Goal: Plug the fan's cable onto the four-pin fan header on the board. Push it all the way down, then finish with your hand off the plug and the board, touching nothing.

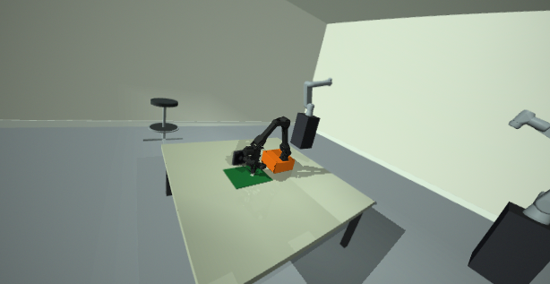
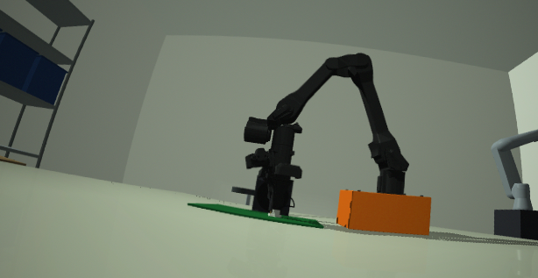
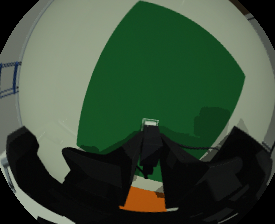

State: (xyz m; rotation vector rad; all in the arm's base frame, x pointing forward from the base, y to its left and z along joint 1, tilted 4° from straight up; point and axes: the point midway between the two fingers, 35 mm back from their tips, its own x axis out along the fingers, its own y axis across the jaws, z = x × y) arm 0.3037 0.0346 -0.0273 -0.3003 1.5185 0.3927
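Now: gripper tip 1 cm past the fan cable plug and 1 cm below it. Also, from my gripper tip: black fan: 3 cm ahead, 18 cm to the right, 3 cm above; then green board: 3 cm ahead, 1 cm to the right, 4 cm below.
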